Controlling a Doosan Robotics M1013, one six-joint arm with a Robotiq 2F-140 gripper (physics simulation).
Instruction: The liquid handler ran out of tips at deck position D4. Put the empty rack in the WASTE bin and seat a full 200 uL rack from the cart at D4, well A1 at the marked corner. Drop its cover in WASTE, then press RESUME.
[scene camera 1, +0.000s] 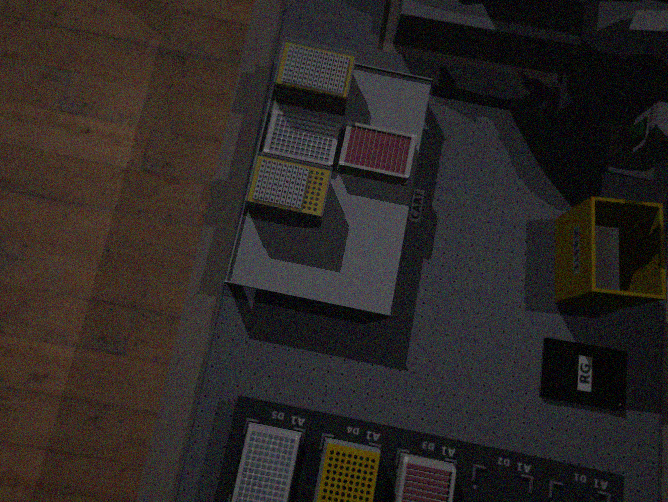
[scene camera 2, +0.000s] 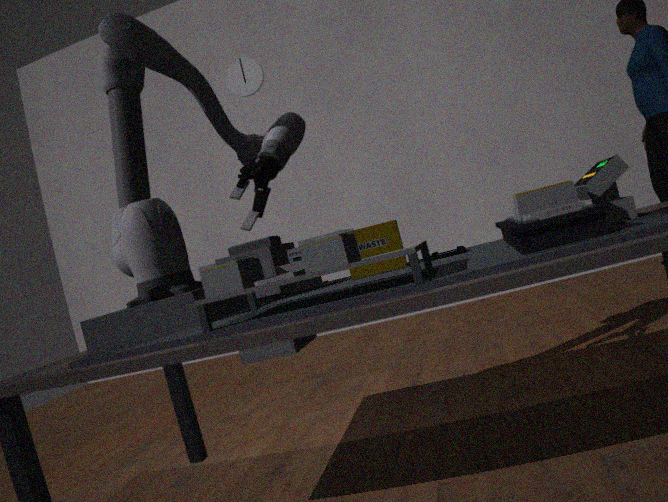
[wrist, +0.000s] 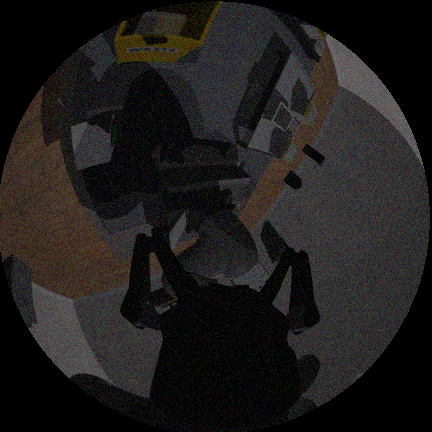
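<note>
My gripper is open and empty, high above the bench, left of the WASTE bin in the second scene view. The yellow empty rack sits at D4, its lower end cut off. On the cart, one yellow rack looks full; another yellow rack has empty columns at its right. Whether either has a cover is unclear. The yellow WASTE bin stands beyond the cart. A tilted panel with green and orange lights is at the far right; its RESUME label is unreadable.
The cart also holds a white rack and a red-filled rack. A pale rack is at D5 and a red-filled rack at D3. A black RG box lies near the bin. A person stands behind the bench.
</note>
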